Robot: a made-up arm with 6 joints.
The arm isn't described. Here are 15 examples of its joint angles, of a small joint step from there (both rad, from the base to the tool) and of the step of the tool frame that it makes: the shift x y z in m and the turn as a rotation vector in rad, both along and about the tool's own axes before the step.
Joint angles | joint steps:
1: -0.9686 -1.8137 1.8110 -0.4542 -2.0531 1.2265 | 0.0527 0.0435 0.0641 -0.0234 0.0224 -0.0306
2: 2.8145 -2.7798 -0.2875 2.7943 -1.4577 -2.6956 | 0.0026 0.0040 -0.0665 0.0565 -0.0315 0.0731
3: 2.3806 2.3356 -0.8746 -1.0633 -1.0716 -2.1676 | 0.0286 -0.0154 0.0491 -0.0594 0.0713 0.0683
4: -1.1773 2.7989 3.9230 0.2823 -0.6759 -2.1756 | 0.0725 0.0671 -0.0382 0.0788 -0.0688 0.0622
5: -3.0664 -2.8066 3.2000 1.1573 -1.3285 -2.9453 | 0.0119 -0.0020 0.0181 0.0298 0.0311 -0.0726
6: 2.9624 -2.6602 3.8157 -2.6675 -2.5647 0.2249 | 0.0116 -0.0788 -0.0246 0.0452 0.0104 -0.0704
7: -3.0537 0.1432 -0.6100 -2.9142 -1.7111 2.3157 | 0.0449 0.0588 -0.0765 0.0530 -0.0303 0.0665
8: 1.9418 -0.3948 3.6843 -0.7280 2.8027 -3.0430 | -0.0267 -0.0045 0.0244 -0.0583 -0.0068 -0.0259
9: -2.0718 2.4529 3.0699 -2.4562 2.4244 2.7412 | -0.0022 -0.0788 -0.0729 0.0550 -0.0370 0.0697
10: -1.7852 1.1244 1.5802 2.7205 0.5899 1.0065 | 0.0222 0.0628 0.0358 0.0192 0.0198 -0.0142
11: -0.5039 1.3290 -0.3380 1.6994 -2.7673 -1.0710 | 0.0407 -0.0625 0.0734 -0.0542 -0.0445 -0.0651
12: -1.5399 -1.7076 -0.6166 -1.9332 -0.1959 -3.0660 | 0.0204 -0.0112 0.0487 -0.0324 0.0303 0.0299
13: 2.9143 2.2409 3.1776 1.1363 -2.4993 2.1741 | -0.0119 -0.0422 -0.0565 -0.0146 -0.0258 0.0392
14: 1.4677 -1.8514 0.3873 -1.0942 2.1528 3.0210 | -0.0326 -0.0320 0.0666 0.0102 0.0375 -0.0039
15: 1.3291 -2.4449 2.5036 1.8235 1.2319 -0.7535 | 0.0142 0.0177 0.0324 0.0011 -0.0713 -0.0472
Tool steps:
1: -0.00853 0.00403 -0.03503 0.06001 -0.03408 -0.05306
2: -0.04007 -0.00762 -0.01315 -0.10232 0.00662 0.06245
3: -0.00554 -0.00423 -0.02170 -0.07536 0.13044 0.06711
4: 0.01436 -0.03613 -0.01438 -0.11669 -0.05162 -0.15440
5: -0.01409 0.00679 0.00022 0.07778 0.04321 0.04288
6: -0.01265 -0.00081 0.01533 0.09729 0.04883 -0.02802
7: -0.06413 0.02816 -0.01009 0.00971 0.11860 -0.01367
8: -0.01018 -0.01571 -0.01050 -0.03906 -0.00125 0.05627
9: -0.01106 0.00355 0.01973 -0.02446 -0.04974 -0.01726
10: 0.01693 -0.02598 0.01443 0.00191 -0.02776 -0.04465
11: 0.04120 -0.04225 0.04136 0.09898 0.14411 0.00621
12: 0.00985 -0.02673 0.01420 0.01063 0.00538 -0.06041
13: -0.00467 -0.01440 -0.00538 -0.04911 -0.01831 0.03407
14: 0.00617 -0.05089 0.01992 0.10384 0.06689 0.01829
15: -0.00122 0.00168 0.00740 0.02769 0.05694 -0.04431
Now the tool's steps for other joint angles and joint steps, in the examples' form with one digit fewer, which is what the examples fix.
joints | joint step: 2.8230 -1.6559 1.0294 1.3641 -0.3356 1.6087 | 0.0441 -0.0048 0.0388 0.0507 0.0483 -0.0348
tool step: -0.0041 0.0226 -0.0257 0.0196 0.0579 -0.0156
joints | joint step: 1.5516 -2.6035 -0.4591 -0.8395 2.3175 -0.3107 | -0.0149 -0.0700 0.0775 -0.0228 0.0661 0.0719
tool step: 0.0246 0.0405 -0.0383 0.0038 -0.1750 -0.0441
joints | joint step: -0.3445 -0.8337 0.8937 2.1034 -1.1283 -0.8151 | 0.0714 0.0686 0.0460 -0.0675 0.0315 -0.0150
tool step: 0.0316 0.0235 -0.0224 0.0539 0.0763 0.1161
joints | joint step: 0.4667 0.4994 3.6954 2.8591 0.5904 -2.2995 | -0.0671 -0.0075 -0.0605 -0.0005 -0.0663 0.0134
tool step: 0.0094 0.0325 -0.0091 -0.0376 -0.0304 0.0311
